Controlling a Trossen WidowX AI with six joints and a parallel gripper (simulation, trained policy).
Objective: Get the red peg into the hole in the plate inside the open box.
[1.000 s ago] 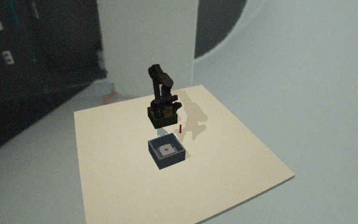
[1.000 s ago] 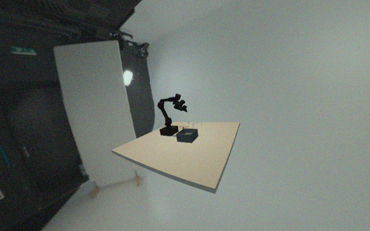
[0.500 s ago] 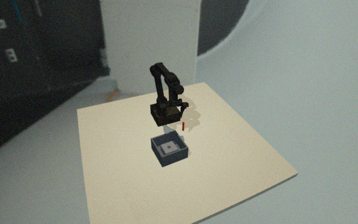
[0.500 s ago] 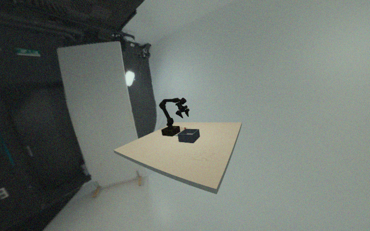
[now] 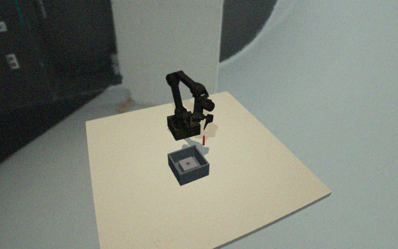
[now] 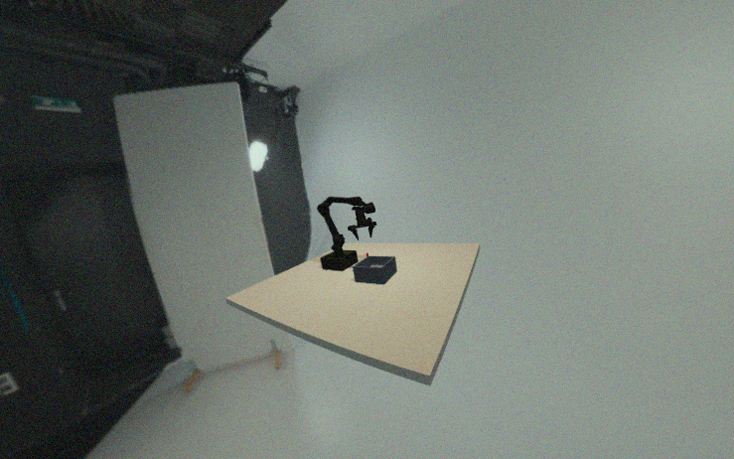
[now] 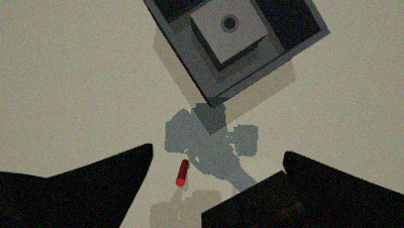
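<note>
The red peg lies 17 cm below my gripper tip, 7 cm to the left of it and 7 cm behind it. Also, from my gripper tip: grey box: 18 cm below, 13 cm ahead, 9 cm to the right; then grey plate: 16 cm below, 13 cm ahead, 9 cm to the right.
</note>
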